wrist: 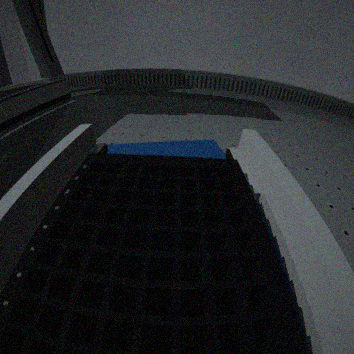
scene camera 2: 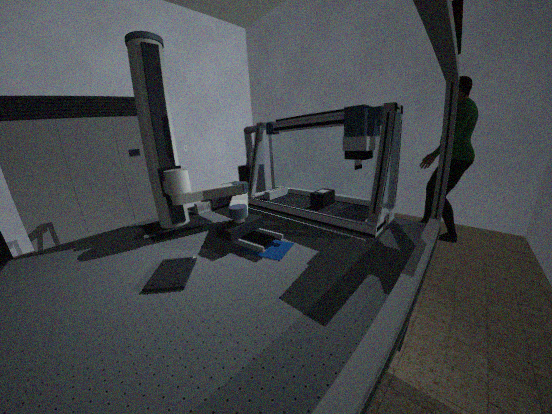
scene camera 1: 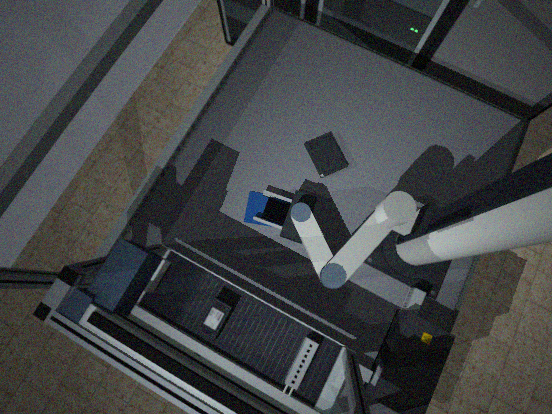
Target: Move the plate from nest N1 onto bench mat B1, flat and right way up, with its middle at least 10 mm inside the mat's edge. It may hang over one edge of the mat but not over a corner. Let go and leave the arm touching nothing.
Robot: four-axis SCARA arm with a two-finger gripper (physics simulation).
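Frame: origin at the arm's base, x ahead, y left, z up, level; millimetres.
Where they show: gripper, fingertip midpoint: [wrist: 165, 137] [scene camera 2: 273, 243] [scene camera 1: 258, 204]; arm's base, link origin: [scene camera 2: 176, 226] [scene camera 1: 413, 246].
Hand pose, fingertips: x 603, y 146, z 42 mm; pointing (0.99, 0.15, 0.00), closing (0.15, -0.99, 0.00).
Each offset is from my fingertips to the top centre of the thing. "pt": to the spot under its first point. Level surfaces: height alone.
The black plate @[dx -89, dy -14, dz +4 mm] [scene camera 1: 276, 210] [scene camera 2: 256, 238] [wrist: 175, 240] is flat between the two pale fingers of my gripper [scene camera 1: 261, 205] [scene camera 2: 274, 243] [wrist: 165, 137], which is shut on its long sides. Its grid of wells and a row of small marks face up in the wrist view. It is low over the blue bench mat B1 @[dz -27 mm] [scene camera 1: 254, 204] [scene camera 2: 281, 251] [wrist: 167, 148]; blue shows past its far edge. The plate and hand hide the rest of the mat. Whether the plate touches the mat I cannot tell. Nest N1 @[dx -136, dy -318, dz -15 mm] [scene camera 1: 326, 154] [scene camera 2: 170, 275] is a dark rectangular block with no plate on it.
The arm column [scene camera 2: 152, 125] stands behind the hand. A framed gantry machine [scene camera 1: 240, 320] [scene camera 2: 310, 120] with a deck stands beside the mat, carrying a small dark box @[pt dx -77, dy +419, dz +91 mm] [scene camera 1: 216, 316] [scene camera 2: 322, 198]. A person [scene camera 2: 457, 150] stands beyond the bench. Shadows cross the bench near the mat.
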